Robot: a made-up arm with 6 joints. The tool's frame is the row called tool.
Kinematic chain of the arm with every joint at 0, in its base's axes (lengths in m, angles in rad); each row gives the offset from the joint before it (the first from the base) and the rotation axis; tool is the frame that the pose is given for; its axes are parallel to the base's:
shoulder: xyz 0 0 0.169 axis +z
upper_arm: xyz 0 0.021 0 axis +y
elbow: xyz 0 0 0.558 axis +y
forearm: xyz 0 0 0.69 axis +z
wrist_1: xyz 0 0 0 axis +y
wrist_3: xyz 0 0 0.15 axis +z
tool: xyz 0 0 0
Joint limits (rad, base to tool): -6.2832..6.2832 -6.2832..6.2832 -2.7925..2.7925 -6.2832..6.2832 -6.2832..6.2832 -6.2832..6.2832
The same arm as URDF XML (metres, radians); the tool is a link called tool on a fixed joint. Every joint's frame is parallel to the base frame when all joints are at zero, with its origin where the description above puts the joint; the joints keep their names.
<robot name="arm">
  <joint name="tool_joint" type="fixed">
    <parent link="link6"/>
    <child link="tool"/>
    <origin xyz="0.0000 0.0000 0.0000"/>
  </joint>
  <joint name="wrist_3" type="revolute">
    <parent link="link5"/>
    <child link="link6"/>
    <origin xyz="0.0000 0.0000 0.1500"/>
    <axis xyz="0 0 1"/>
    <limit lower="-6.2832" upper="6.2832"/>
  </joint>
  <joint name="wrist_1" type="revolute">
    <parent link="link4"/>
    <child link="link5"/>
    <origin xyz="0.0000 0.0000 0.0000"/>
    <axis xyz="0 1 0"/>
    <limit lower="-6.2832" upper="6.2832"/>
  </joint>
  <joint name="forearm" type="revolute">
    <parent link="link3"/>
    <child link="link4"/>
    <origin xyz="0.0000 0.0000 0.6900"/>
    <axis xyz="0 0 1"/>
    <limit lower="-6.2832" upper="6.2832"/>
  </joint>
  <joint name="elbow" type="revolute">
    <parent link="link2"/>
    <child link="link3"/>
    <origin xyz="0.0000 0.0000 0.5580"/>
    <axis xyz="0 1 0"/>
    <limit lower="-2.7925" upper="2.7925"/>
  </joint>
  <joint name="upper_arm" type="revolute">
    <parent link="link1"/>
    <child link="link2"/>
    <origin xyz="0.0000 0.0210 0.0000"/>
    <axis xyz="0 1 0"/>
    <limit lower="-6.2832" upper="6.2832"/>
  </joint>
  <joint name="shoulder" type="revolute">
    <parent link="base_link"/>
    <child link="link1"/>
    <origin xyz="0.0000 0.0000 0.1690"/>
    <axis xyz="0 0 1"/>
    <limit lower="-6.2832" upper="6.2832"/>
  </joint>
  <link name="base_link"/>
  <link name="link1"/>
  <link name="link2"/>
  <link name="link3"/>
  <link name="link4"/>
  <link name="link5"/>
  <link name="link6"/>
  <link name="tool"/>
</robot>

